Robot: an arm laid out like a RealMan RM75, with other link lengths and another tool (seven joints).
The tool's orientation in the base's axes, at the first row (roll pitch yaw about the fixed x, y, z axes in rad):
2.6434, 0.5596, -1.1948
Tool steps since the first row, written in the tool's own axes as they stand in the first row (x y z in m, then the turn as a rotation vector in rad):
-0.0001, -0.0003, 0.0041, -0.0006, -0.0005, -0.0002
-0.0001, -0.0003, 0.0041, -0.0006, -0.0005, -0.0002
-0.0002, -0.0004, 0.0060, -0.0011, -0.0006, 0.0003
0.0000, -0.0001, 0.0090, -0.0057, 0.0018, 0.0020
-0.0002, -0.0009, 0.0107, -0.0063, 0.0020, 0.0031
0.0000, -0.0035, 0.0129, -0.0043, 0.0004, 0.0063
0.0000, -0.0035, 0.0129, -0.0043, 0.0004, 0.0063
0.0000, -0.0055, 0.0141, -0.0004, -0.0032, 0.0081
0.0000, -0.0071, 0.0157, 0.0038, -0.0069, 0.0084
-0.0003, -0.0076, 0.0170, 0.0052, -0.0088, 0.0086
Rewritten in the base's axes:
-0.0023, 0.0013, -0.0031, 0.0003, 0.0007, 0.0003
-0.0023, 0.0013, -0.0031, 0.0003, 0.0007, 0.0003
-0.0035, 0.0019, -0.0045, -0.0001, 0.0013, 0.0001
-0.0055, 0.0024, -0.0067, -0.0043, 0.0040, 0.0023
-0.0060, 0.0034, -0.0082, -0.0053, 0.0046, 0.0018
-0.0054, 0.0053, -0.0110, -0.0055, 0.0048, -0.0022
-0.0054, 0.0053, -0.0110, -0.0055, 0.0048, -0.0022
-0.0047, 0.0067, -0.0127, -0.0028, 0.0042, -0.0071
-0.0045, 0.0080, -0.0146, 0.0010, 0.0030, -0.0111
-0.0051, 0.0089, -0.0156, 0.0027, 0.0030, -0.0127

